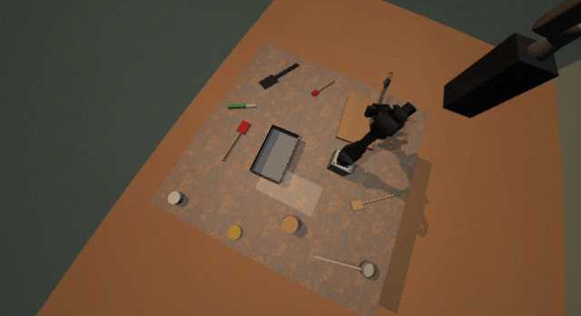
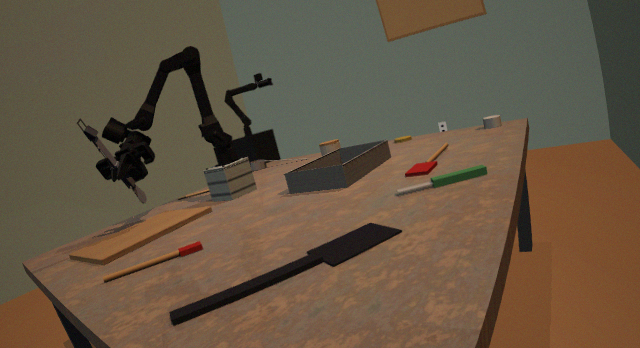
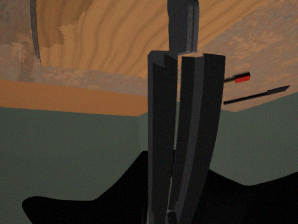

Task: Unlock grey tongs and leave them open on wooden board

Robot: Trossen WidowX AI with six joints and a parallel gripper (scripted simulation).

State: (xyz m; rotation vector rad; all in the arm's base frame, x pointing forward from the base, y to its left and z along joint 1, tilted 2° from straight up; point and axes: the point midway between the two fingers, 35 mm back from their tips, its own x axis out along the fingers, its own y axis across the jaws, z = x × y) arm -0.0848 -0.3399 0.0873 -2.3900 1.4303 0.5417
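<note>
Now: gripper tip 160 mm above the wooden board, 20 mm to the right of it and 10 mm short of it. Round my gripper tip: grey roasting tin (440 mm to the left, 440 mm ahead, 140 mm below); then black spatula (630 mm ahead, 160 mm below, 100 mm to the right); then small red spatula (320 mm ahead, 160 mm below, 110 mm to the right).
</note>
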